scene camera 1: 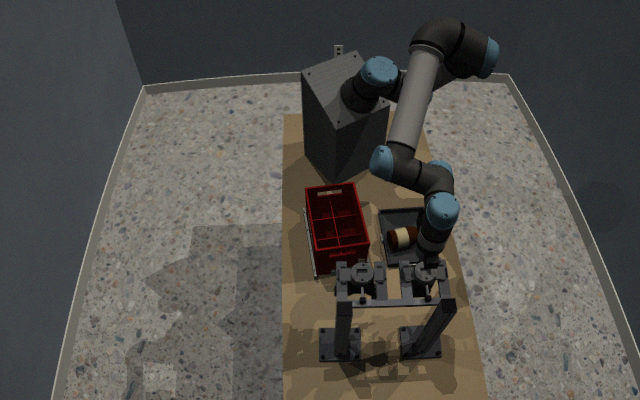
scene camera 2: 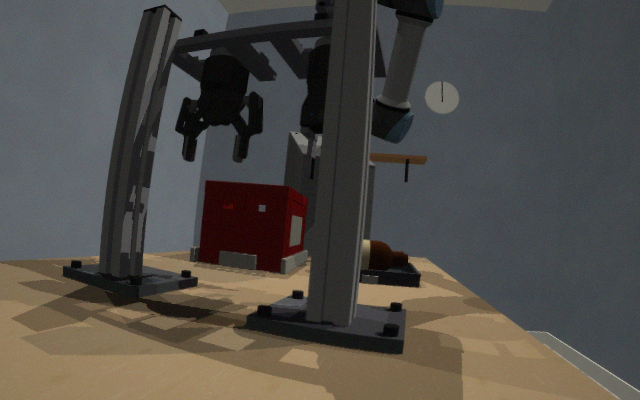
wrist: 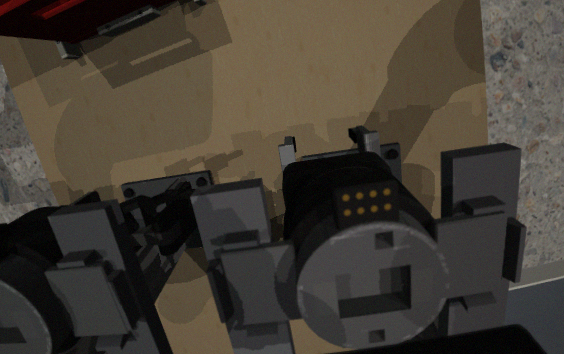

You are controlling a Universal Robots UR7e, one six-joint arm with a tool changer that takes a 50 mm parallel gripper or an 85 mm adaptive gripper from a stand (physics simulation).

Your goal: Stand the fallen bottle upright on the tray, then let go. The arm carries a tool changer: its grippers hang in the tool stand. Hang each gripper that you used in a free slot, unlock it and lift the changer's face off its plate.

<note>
In view: a brown bottle (scene camera 2: 376, 255), a black adaptive gripper (scene camera 2: 224, 81) and a tool stand (scene camera 2: 330, 314).
The black adaptive gripper shows as well in scene camera 1 (scene camera 1: 361, 274) and in the wrist view (wrist: 50, 303). The tool stand also shows in scene camera 1 (scene camera 1: 342, 343) and in the wrist view (wrist: 232, 215). The wrist view does not show the brown bottle: it is out of frame.
</note>
